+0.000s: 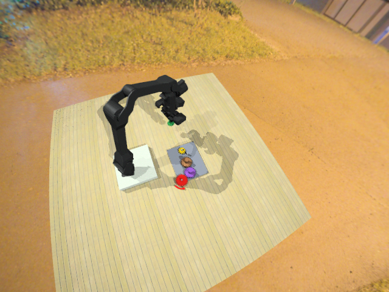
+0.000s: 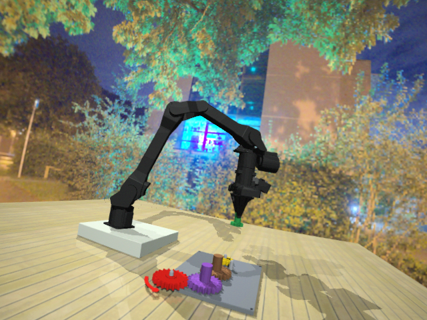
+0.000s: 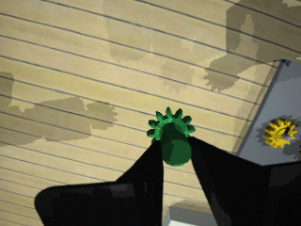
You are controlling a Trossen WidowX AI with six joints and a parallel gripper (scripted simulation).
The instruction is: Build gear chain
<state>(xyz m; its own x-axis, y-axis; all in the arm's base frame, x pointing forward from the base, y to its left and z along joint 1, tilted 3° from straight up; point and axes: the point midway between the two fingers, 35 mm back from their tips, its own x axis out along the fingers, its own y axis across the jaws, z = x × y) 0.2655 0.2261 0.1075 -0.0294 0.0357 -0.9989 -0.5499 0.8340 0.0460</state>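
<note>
Now: gripper tip 16 cm to the left of the yellow gear, 8 cm above it and 4 cm short of it. From my gripper tip the other things lie so: purple gear: 29 cm to the right, 8 cm below, 6 cm ahead; then green gear: 1 cm below; then brown gear: 23 cm to the right, 8 cm below, 5 cm ahead.
</note>
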